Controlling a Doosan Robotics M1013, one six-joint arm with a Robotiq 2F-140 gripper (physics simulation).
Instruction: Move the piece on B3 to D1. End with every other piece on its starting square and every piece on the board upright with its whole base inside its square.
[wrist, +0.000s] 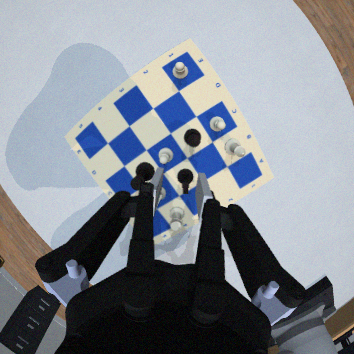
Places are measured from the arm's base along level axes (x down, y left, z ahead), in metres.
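Pixels of known places: gripper, fingertip midpoint: (179, 180); arm's base, link origin: (296, 323).
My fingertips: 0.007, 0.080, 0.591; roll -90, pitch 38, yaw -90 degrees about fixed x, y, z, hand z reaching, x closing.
Ahead of a thing's pixels: the offset from my fingertips to its top centre, as dx, dy, dz. "pt": to the spot under its first point. Level surfaces: height alone.
The black piece @[-0.018, -0.005, -0.006] (185, 176) on B3 stands upright on a cream square and shows between the two fingertips. D1 (200, 96) is a bare cream square between the white pawn @[-0.010, -0.068, +0.114] (180, 70) on E1 and the white pawn @[-0.010, -0.074, +0.035] (217, 123) on C1. My gripper (179, 180) is partly open, with nothing held, and is above the board. Its left finger partly covers the white piece on B4. The checkered board @[pt +0.022, -0.001, +0.066] (153, 130) lies tilted in the view, and its near corner is partly hidden by the fingers.
Other pieces stand at C2, black @[-0.011, -0.039, +0.035] (192, 137); C4, black @[-0.031, +0.037, +0.028] (145, 171); C3, white @[-0.010, +0.002, +0.032] (165, 155); B1, white @[-0.022, -0.078, -0.001] (234, 147); and A4, white @[-0.011, +0.033, -0.048] (176, 217). The board rests on a pale round surface @[dx +0.028] (280, 90) with a wooden edge (334, 35).
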